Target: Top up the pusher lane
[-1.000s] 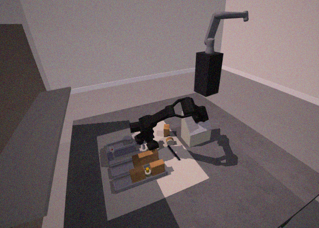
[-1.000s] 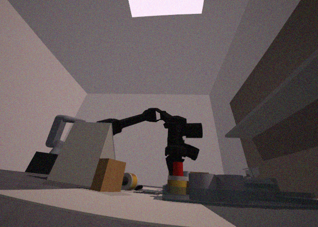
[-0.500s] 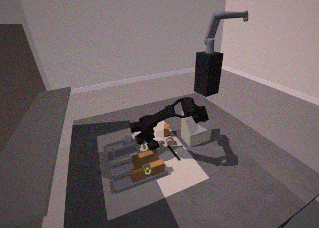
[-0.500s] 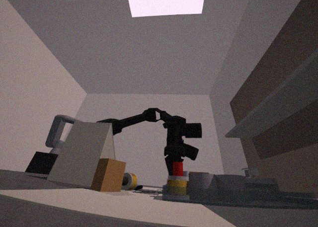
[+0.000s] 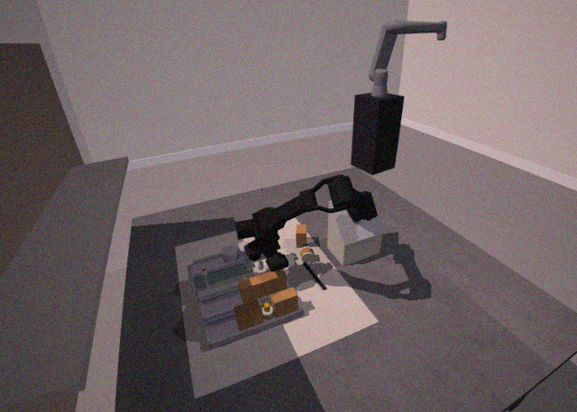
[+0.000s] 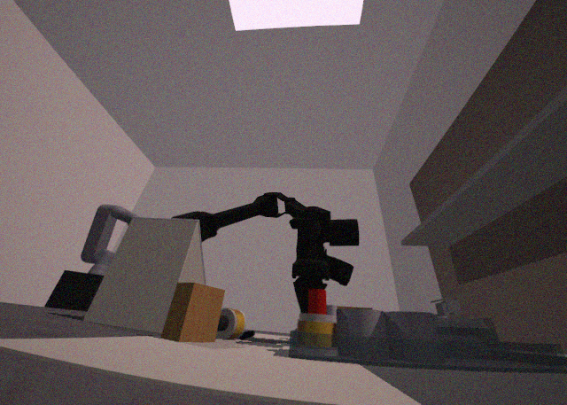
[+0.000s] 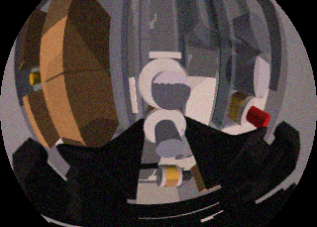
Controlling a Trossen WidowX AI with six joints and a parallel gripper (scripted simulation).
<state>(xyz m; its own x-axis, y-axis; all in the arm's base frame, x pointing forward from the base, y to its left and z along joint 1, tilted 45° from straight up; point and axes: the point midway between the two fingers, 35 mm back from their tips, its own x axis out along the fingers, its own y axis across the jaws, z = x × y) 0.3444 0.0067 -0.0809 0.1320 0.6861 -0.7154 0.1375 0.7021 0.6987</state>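
Right now the black rod is 110 mm behind my gripper tip, 90 mm to the left of it and 20 mm below it. Also, from my gripper tip: grey pusher lane 150 mm ahead, 40 mm to the right, 10 mm below.
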